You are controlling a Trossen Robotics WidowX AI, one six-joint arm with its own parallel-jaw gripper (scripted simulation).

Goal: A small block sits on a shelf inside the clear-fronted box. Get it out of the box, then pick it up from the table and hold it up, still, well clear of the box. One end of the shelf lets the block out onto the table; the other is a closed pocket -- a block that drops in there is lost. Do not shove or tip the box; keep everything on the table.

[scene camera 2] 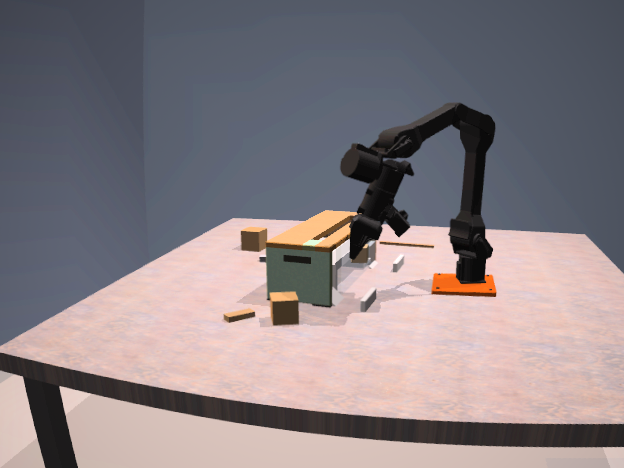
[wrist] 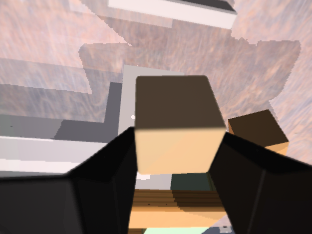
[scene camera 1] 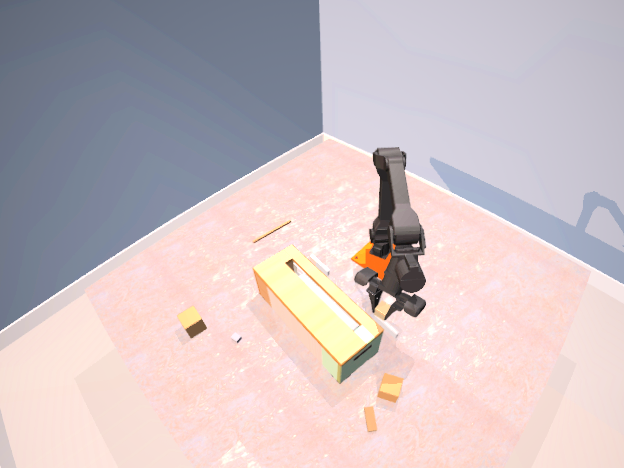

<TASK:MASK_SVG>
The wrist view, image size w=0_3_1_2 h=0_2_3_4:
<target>my gripper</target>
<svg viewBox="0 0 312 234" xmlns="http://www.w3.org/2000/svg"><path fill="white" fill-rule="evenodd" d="M225 132L208 171L234 233L312 234L312 165ZM134 126L126 129L94 155L63 175L1 177L0 234L128 234L138 172Z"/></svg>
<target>tan block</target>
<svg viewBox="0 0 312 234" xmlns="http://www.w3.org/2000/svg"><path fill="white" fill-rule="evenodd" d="M207 76L138 76L136 78L134 132L139 174L204 173L209 170L227 128Z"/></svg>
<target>box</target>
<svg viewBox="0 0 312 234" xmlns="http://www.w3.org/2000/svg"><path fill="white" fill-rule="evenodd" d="M209 171L204 173L141 175L137 172L128 234L202 234L226 215L226 211ZM0 178L63 175L94 155L126 129L135 125L135 88L138 76L184 75L184 73L124 65L124 72L117 73L0 57ZM107 0L109 7L226 29L233 27L238 16L237 11L225 0Z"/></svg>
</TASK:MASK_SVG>
